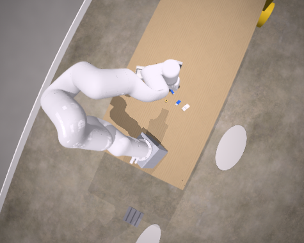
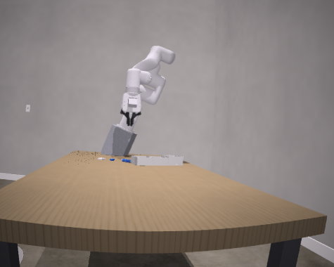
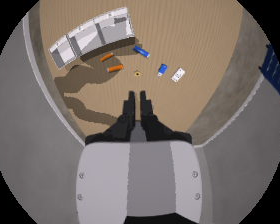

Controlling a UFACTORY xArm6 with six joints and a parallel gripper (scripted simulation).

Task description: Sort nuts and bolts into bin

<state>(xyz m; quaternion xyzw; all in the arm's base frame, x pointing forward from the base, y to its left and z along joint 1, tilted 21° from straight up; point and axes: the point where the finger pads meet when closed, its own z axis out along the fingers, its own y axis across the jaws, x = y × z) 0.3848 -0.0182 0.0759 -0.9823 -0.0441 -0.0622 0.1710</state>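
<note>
The bin lies 190 mm below my hand, 140 mm to the left of it and 80 mm ahead of it. Round my hand: long blue stick (200 mm below, 30 mm ahead, 10 mm to the right); then blue usb stick (200 mm below, 80 mm to the right, 30 mm behind); then brass-coloured fastener (200 mm below, 50 mm behind, 10 mm to the right).
</note>
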